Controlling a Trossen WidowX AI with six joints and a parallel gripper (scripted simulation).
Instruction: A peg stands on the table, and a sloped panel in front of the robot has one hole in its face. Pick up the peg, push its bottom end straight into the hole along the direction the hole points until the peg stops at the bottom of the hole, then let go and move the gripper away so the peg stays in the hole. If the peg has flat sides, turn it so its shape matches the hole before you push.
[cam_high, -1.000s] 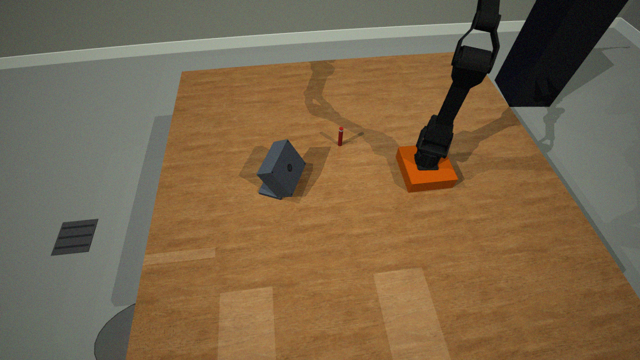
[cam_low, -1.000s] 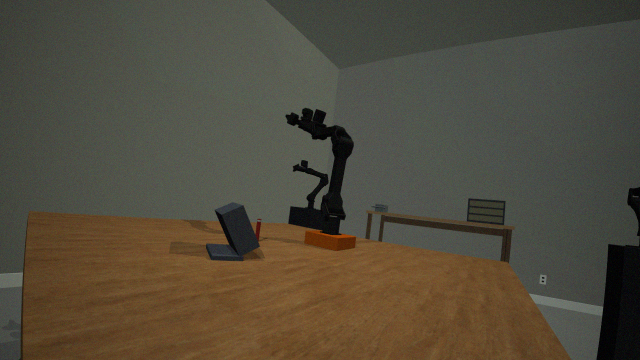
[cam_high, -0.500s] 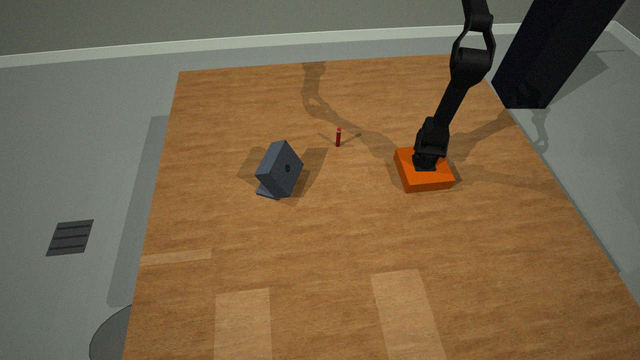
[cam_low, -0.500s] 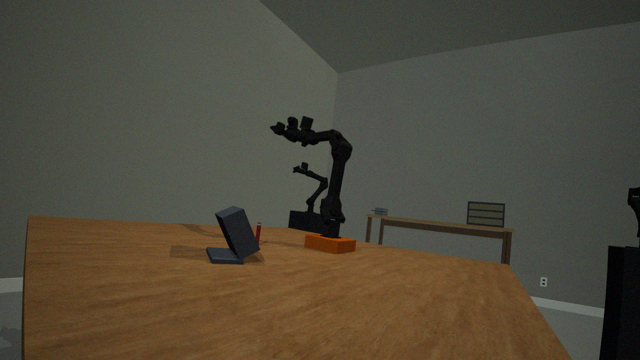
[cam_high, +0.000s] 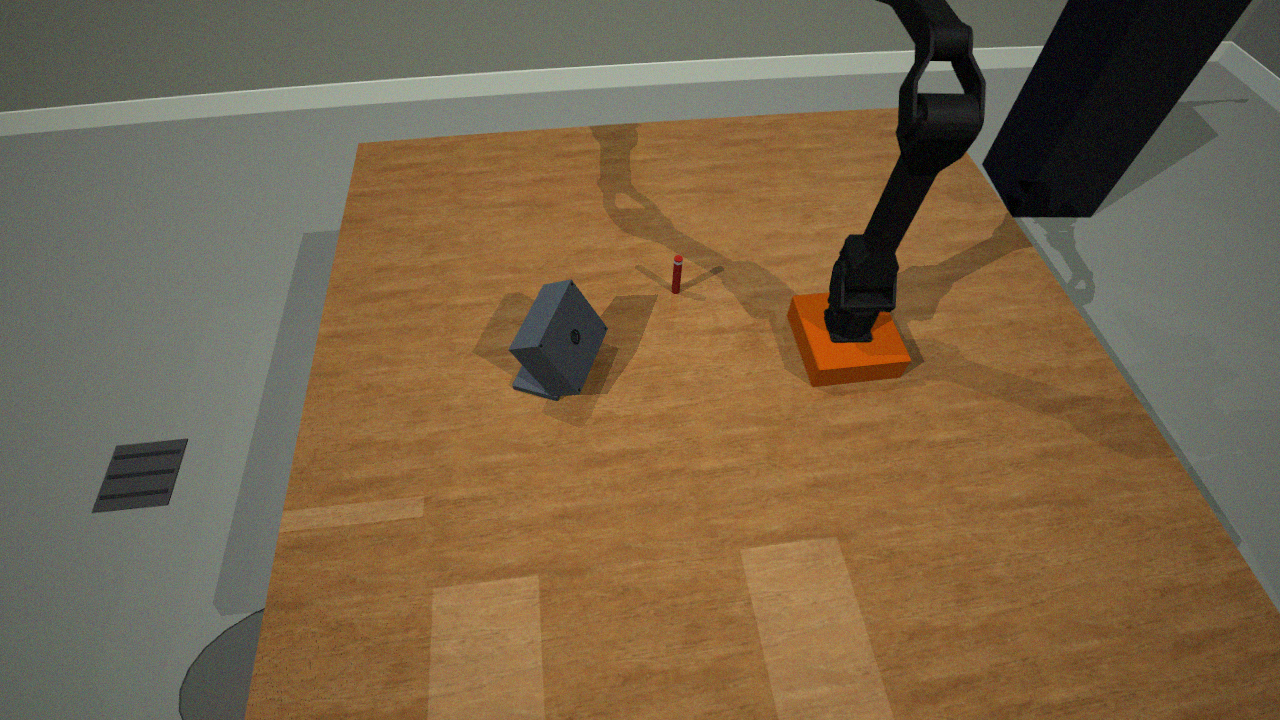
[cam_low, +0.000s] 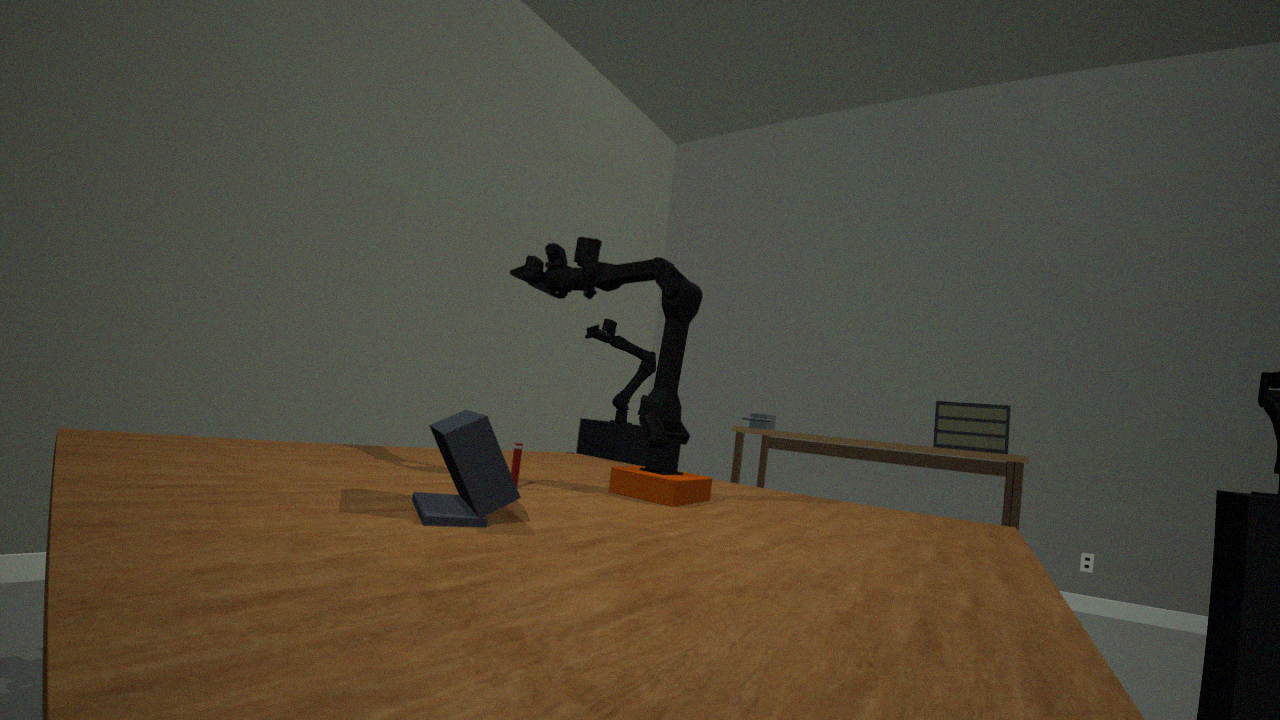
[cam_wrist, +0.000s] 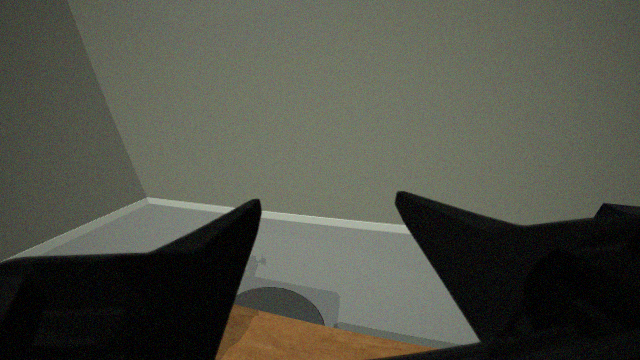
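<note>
My gripper tip is now 42 cm above the red peg, 36 cm to the right of it and 19 cm short of it. The rest, counted from my gripper tip: sloped panel 52 cm to the left, 40 cm below, 38 cm ahead; then panel foot 51 cm to the left, 47 cm below, 40 cm ahead.
</note>
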